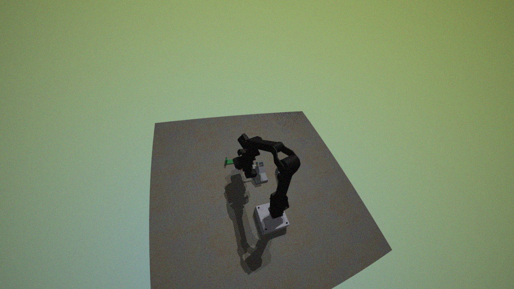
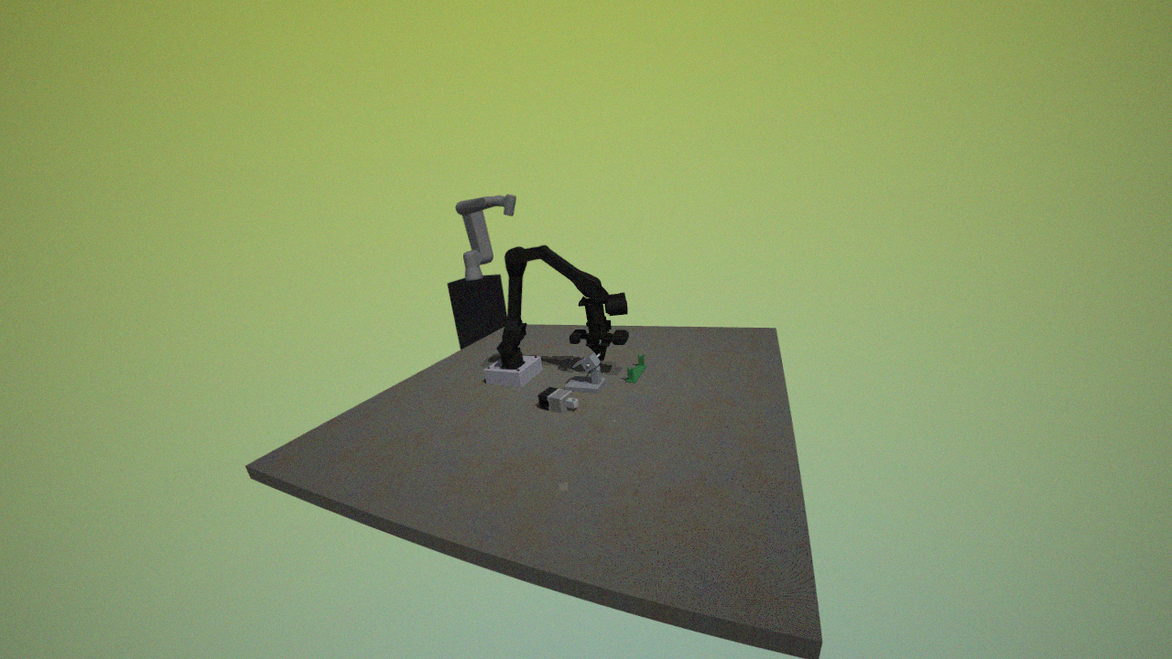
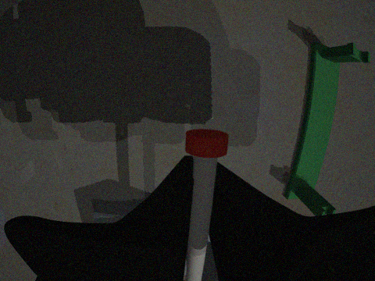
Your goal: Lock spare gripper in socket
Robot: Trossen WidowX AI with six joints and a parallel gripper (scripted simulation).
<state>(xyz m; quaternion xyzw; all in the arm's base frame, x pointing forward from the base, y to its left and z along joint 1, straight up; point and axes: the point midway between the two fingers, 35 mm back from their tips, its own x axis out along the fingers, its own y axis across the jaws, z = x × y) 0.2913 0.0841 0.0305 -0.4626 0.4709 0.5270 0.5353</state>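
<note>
Right now my gripper tip is 11 cm short of the green cradle, 3 cm above it and 1 cm to the right of it. Round my gripper tip: socket: 10 cm to the right, 1 cm behind; spare gripper: 25 cm to the right, 5 cm behind, 3 cm below.
</note>
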